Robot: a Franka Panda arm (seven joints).
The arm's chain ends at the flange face. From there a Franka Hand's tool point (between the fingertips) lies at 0.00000 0.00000 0.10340 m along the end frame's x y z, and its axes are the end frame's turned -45 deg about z.
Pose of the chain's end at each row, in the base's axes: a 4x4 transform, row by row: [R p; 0 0 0 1], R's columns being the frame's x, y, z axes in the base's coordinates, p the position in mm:
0.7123 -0.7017 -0.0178 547.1; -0.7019 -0.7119 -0.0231 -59.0; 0.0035 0.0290 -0.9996 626.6; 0 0 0 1
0.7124 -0.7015 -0.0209 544.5; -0.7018 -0.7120 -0.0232 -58.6; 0.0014 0.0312 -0.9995 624.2; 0 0 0 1
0.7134 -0.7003 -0.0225 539.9; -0.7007 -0.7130 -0.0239 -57.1; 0.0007 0.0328 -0.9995 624.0; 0 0 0 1
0.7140 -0.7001 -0.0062 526.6; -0.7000 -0.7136 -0.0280 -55.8; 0.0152 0.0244 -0.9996 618.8; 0 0 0 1
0.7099 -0.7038 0.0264 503.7; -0.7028 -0.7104 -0.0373 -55.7; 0.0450 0.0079 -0.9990 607.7; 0 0 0 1
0.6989 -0.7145 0.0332 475.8; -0.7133 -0.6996 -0.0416 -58.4; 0.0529 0.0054 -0.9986 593.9; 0 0 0 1
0.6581 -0.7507 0.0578 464.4; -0.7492 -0.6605 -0.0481 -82.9; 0.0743 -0.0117 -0.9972 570.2; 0 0 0 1
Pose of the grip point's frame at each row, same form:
0.9998 0.0075 -0.0178 545.3; 0.0071 -0.9997 -0.0231 -61.4; -0.0180 0.0230 -0.9996 523.2; 0 0 0 1
0.9998 0.0077 -0.0209 542.3; 0.0072 -0.9997 -0.0232 -61.0; -0.0211 0.0231 -0.9995 520.9; 0 0 0 1
0.9996 0.0093 -0.0225 537.6; 0.0087 -0.9996 -0.0239 -59.6; -0.0227 0.0237 -0.9995 520.7; 0 0 0 1
0.9999 0.0098 -0.0062 526.0; 0.0096 -0.9996 -0.0280 -58.7; -0.0065 0.0280 -0.9996 515.4; 0 0 0 1
0.9996 0.0043 0.0264 506.4; 0.0054 -0.9993 -0.0373 -59.6; 0.0262 0.0374 -0.9990 504.4; 0 0 0 1
0.9994 -0.0110 0.0332 479.2; -0.0097 -0.9991 -0.0416 -62.7; 0.0336 0.0412 -0.9986 490.6; 0 0 0 1
0.9962 -0.0655 0.0578 470.4; -0.0627 -0.9968 -0.0481 -87.9; 0.0608 0.0443 -0.9972 467.1; 0 0 0 1

